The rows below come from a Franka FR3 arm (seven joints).
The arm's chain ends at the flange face. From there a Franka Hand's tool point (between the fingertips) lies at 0.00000 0.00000 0.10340 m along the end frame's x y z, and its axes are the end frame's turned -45 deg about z.
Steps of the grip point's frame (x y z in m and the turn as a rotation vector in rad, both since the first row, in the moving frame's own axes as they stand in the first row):
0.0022, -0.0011, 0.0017, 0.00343, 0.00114, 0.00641
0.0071, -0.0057, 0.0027, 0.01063, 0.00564, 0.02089
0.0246, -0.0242, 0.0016, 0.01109, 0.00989, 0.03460
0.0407, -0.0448, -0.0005, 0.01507, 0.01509, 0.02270
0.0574, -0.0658, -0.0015, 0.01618, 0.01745, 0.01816
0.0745, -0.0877, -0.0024, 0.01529, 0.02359, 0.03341
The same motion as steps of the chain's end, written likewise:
0.0009, -0.0020, 0.0017, 0.00323, -0.00162, 0.00641
0.0013, -0.0079, 0.0027, 0.01150, -0.00353, 0.02089
0.0003, -0.0330, 0.0016, 0.01484, -0.00085, 0.03460
-0.0029, -0.0583, -0.0005, 0.02133, 0.00001, 0.02270
-0.0061, -0.0847, -0.0015, 0.02378, 0.00090, 0.01816
-0.0100, -0.1119, -0.0024, 0.02749, 0.00587, 0.03341

